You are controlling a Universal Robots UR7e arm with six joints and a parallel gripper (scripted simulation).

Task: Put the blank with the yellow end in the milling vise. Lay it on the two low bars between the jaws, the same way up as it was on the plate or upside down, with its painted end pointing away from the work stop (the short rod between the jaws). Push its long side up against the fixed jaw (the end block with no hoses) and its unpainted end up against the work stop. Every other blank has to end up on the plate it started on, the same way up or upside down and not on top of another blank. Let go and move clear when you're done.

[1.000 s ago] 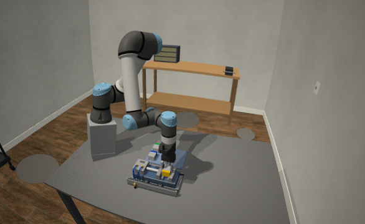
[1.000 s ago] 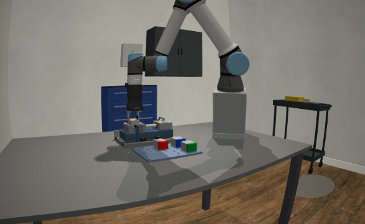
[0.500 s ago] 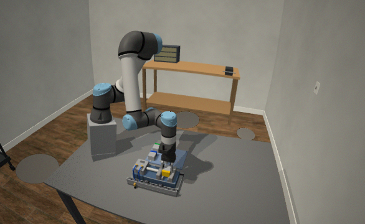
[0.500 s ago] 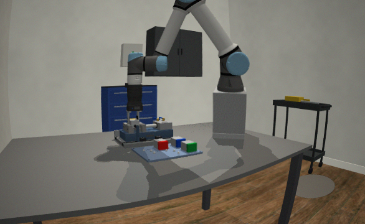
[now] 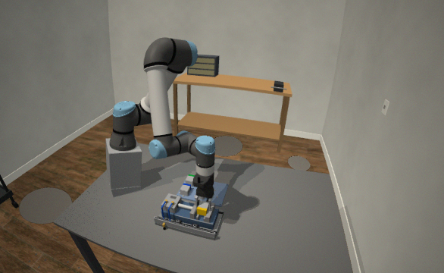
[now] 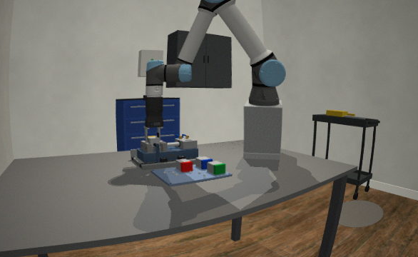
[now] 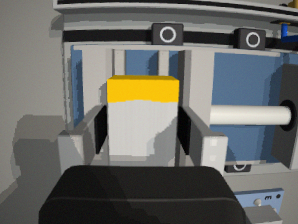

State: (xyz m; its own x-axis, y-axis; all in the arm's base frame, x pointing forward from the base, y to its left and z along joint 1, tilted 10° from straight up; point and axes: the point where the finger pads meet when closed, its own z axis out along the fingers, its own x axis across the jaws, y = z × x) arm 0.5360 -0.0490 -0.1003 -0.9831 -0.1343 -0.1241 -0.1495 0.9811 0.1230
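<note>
Right now my hand is 2 cm above the yellow-ended blank. The rest, counted from my hand: hosed block: 16 cm behind, 2 cm to the right, 4 cm below; then red-ended blank: 9 cm behind, 16 cm to the left, 9 cm below; then work stop: 5 cm to the left, 3 cm below.
</note>
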